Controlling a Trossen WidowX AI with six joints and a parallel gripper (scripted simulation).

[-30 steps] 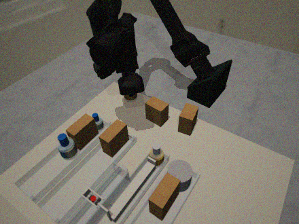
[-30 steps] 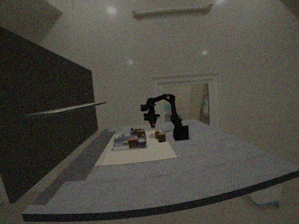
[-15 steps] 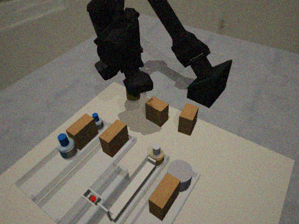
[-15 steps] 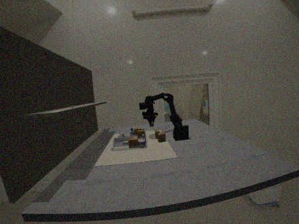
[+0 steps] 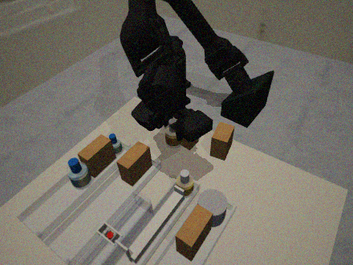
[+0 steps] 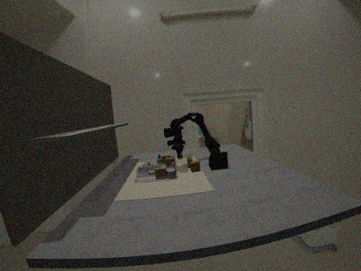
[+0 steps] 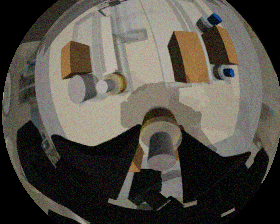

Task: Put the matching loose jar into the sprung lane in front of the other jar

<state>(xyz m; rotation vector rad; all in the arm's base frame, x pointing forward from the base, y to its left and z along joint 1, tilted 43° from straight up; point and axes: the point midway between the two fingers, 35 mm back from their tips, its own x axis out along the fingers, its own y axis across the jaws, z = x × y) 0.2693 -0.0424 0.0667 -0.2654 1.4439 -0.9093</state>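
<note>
Right now the grey cylinder is 8 cm ahead of my gripper tip, 14 cm to the left of it and 8 cm below it. Round my gripper tip: red button 24 cm ahead, 1 cm to the left, 3 cm below; clear lane rack 21 cm ahead, 2 cm to the left, 8 cm below.
</note>
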